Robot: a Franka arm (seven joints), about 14 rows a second.
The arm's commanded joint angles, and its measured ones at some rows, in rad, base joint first. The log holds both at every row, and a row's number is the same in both.
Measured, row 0:
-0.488 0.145 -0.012 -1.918 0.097 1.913 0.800
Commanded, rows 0 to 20:
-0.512 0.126 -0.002 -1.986 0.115 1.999 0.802
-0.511 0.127 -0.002 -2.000 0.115 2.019 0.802
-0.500 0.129 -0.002 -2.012 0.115 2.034 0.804
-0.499 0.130 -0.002 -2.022 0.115 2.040 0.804
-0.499 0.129 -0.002 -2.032 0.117 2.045 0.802
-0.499 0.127 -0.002 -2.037 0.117 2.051 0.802
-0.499 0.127 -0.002 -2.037 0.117 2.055 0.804
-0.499 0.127 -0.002 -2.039 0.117 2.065 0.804
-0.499 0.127 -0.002 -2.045 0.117 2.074 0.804
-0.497 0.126 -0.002 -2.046 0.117 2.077 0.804
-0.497 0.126 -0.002 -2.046 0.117 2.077 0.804
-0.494 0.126 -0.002 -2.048 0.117 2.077 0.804
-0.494 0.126 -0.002 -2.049 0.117 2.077 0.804
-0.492 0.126 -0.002 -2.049 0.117 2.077 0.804
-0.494 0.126 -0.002 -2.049 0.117 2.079 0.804
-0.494 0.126 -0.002 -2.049 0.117 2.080 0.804
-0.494 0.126 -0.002 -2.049 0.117 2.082 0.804
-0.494 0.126 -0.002 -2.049 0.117 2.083 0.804
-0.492 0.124 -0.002 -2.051 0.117 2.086 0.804
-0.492 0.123 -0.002 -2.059 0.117 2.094 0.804
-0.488 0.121 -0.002 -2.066 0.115 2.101 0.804
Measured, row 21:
-0.492 0.145 -0.004 -2.021 0.098 2.052 0.806
